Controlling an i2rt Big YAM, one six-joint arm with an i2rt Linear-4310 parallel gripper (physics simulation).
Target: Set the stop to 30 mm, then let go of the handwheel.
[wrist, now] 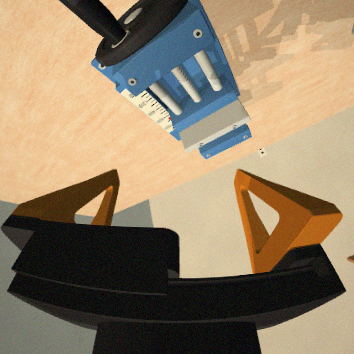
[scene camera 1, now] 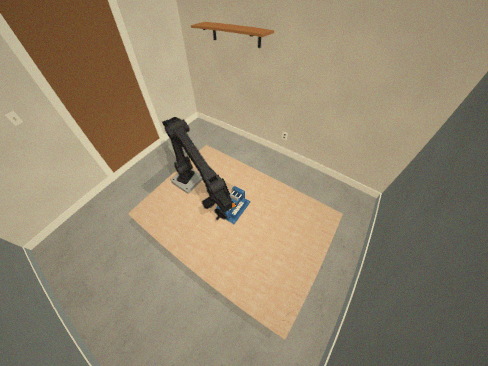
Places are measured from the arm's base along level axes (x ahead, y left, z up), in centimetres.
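Pixels of known places: gripper, fingertip midpoint: (wrist: pixel 176 175) (scene camera 1: pixel 230 199); arm's base, link origin: (scene camera 1: pixel 185 176).
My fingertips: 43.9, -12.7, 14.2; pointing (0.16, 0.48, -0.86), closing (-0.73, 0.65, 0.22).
Ahead of a thing's pixels: the offset from my fingertips to its middle, as dx, dy, dz. "pt": to the spot under its first point. Level surfaces: height alone.
The blue stop fixture (scene camera 1: pixel 244 202) (wrist: pixel 165 65) sits on the wooden board. In the wrist view its black handwheel {pt -5.7, -6.2, -5.9} (wrist: pixel 157 25) is at the top, partly cut off, with a black crank handle {-3.7, -9.5, -7.3} (wrist: pixel 95 17). Three pale rods, the middle one threaded, run to a grey-faced block {-1.9, +6.2, -8.8} (wrist: pixel 215 125). A white scale {pt +3.2, +1.4, -12.3} (wrist: pixel 145 107) runs along the fixture's left side, with a small red pointer {pt +1.4, +3.7, -9.7} (wrist: pixel 170 119) near its lower end; the numbers are too small and slanted to read. My gripper (wrist: pixel 176 175) is open and empty, over the fixture and apart from the handwheel. In the scene view the arm hides part of the fixture.
The wooden board {dz -17.8} (scene camera 1: pixel 280 260) lies on the grey floor. The arm's grey base plate (scene camera 1: pixel 186 185) is at the board's back-left edge. A wall shelf (scene camera 1: pixel 232 29) hangs high on the back wall, and a brown door (scene camera 1: pixel 85 75) stands at the left.
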